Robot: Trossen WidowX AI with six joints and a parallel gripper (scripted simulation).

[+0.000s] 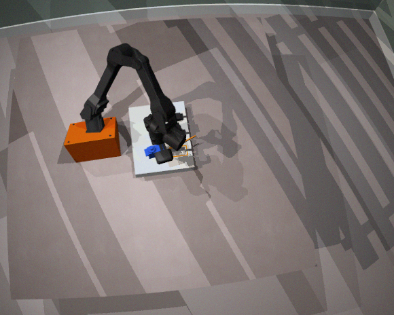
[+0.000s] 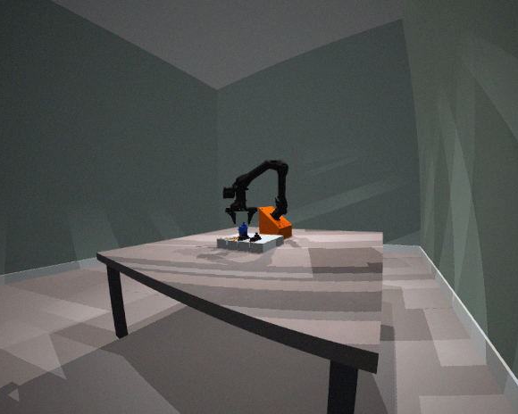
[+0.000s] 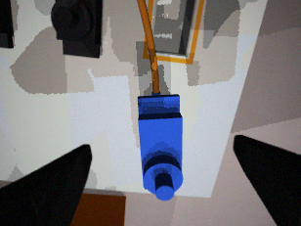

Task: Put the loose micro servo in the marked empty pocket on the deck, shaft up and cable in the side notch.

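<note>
Now: gripper tip 9 cm above the white deck, 7 cm to the right of it and 4 cm past it.
</note>
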